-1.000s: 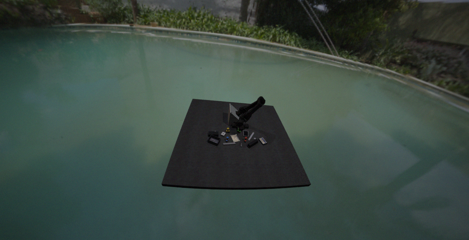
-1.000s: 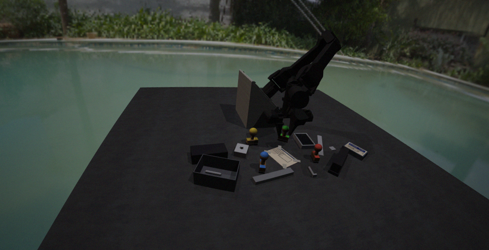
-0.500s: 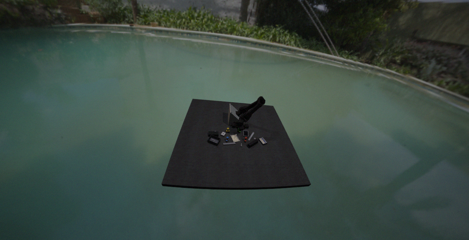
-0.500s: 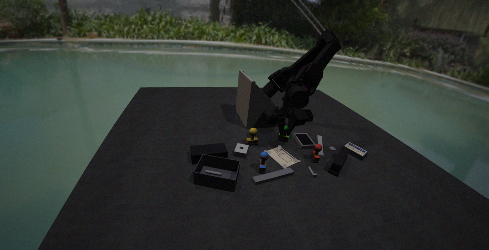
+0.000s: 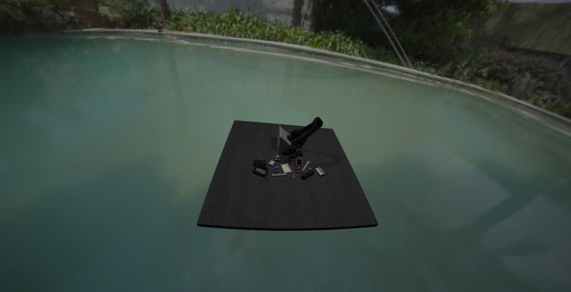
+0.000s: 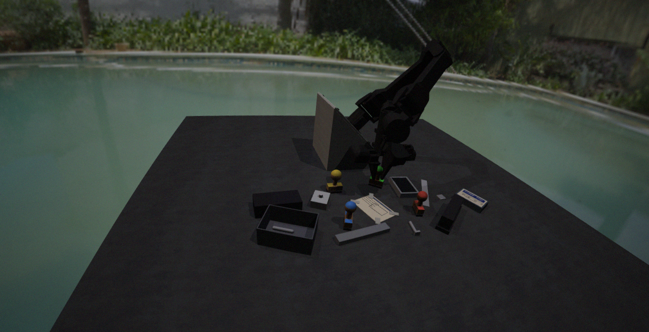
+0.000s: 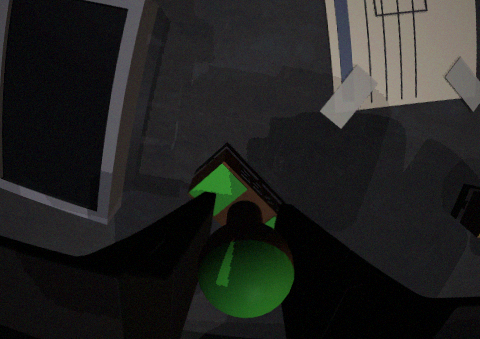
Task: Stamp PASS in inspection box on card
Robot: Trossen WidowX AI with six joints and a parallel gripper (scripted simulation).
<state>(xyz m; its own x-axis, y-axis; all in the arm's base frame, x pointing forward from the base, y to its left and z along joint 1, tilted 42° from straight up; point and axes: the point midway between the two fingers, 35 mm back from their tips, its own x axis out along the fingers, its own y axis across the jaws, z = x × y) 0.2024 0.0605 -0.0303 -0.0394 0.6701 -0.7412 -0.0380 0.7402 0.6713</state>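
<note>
Now: gripper tip 2 cm short of the ink pad, 8 cm to the right of it and 2 cm above it. Also, from my gripper tip: cream card 10 cm ahead, 4 cm to the right, 3 cm below; then yellow stamp 1 cm ahead, 13 cm to the right, 1 cm below; then green stamp right at my gripper tip.
</note>
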